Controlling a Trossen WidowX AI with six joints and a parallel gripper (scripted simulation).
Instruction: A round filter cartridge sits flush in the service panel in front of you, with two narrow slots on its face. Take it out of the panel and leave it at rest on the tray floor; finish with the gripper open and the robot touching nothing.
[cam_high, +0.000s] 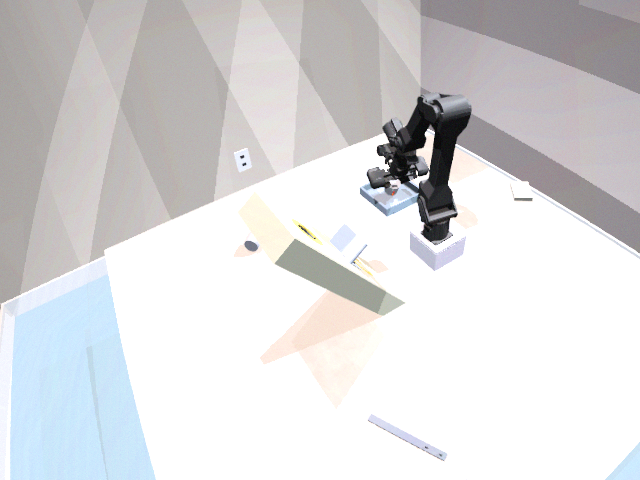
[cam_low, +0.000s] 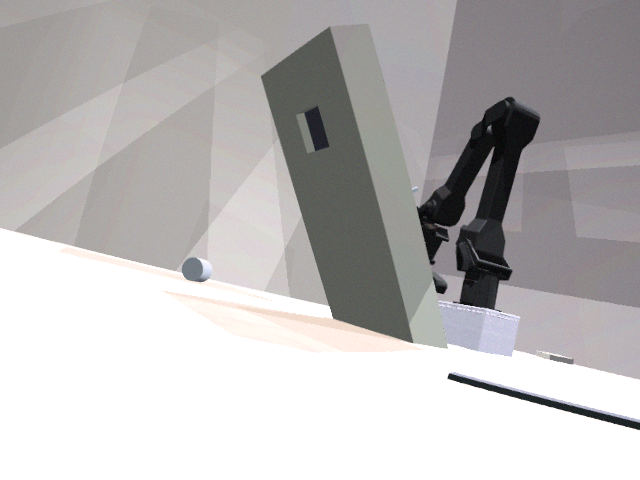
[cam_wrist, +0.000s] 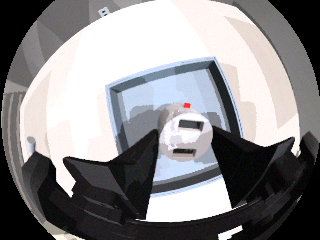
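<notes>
Now: gripper tip right at the round filter cartridge. The rest, counted from my gripper tip: blue tray (40 mm below); then grey hatch flap (340 mm ahead, 270 mm to the left, 120 mm above); then small white block (350 mm behind, 240 mm to the left, 40 mm below).
</notes>
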